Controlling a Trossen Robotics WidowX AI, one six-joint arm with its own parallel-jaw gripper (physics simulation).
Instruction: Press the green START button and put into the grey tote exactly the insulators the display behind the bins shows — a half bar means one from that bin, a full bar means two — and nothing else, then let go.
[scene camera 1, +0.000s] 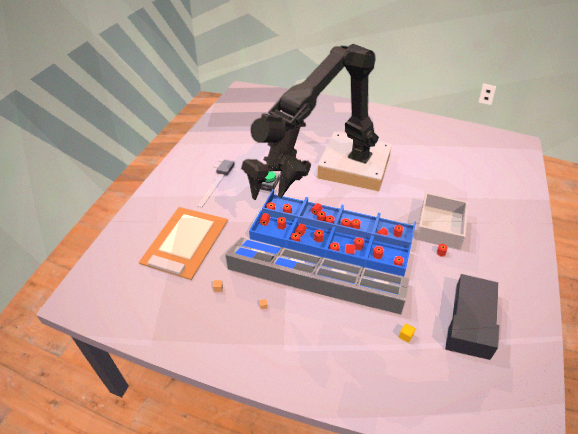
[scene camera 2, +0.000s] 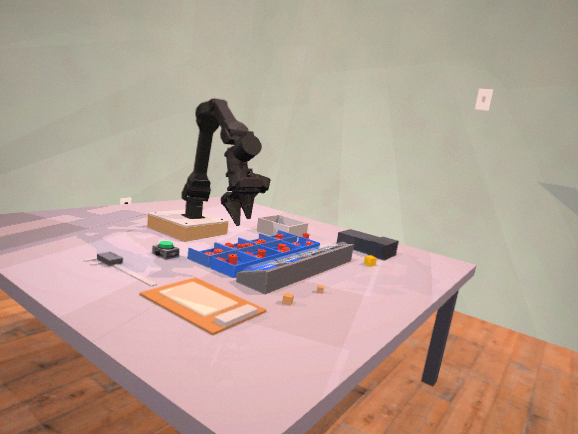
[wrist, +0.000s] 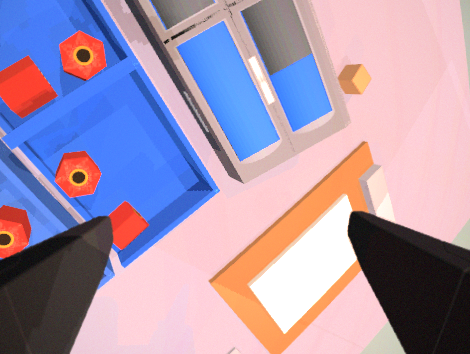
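Note:
My gripper (scene camera 1: 268, 197) (scene camera 2: 242, 220) (wrist: 232, 225) is open and empty, above the table near the bins' left end. The green button (scene camera 1: 270, 176) (scene camera 2: 166, 244) shows behind the fingers in scene camera 1. The blue bins (scene camera 1: 257, 234) (scene camera 2: 223, 266) hold red insulators; the front-left bin has one upright (scene camera 1: 281, 223) (wrist: 78, 174) and one lying (scene camera 1: 264, 219) (wrist: 128, 226). The grey display (scene camera 1: 315, 285) (scene camera 2: 305, 270) (wrist: 341, 120) shows a full bar back-left, half bars front-left and front second; other windows look unlit. The grey tote (scene camera 1: 442, 237) (scene camera 2: 266, 225) looks empty.
A red insulator (scene camera 1: 442, 249) (scene camera 2: 306, 235) stands outside the tote. An orange clipboard (scene camera 1: 202, 260) lies left of the display. A black block (scene camera 1: 472, 315) and a yellow cube (scene camera 1: 407, 332) are front right. Orange cubes (scene camera 1: 217, 285) (scene camera 1: 263, 303) lie before the display.

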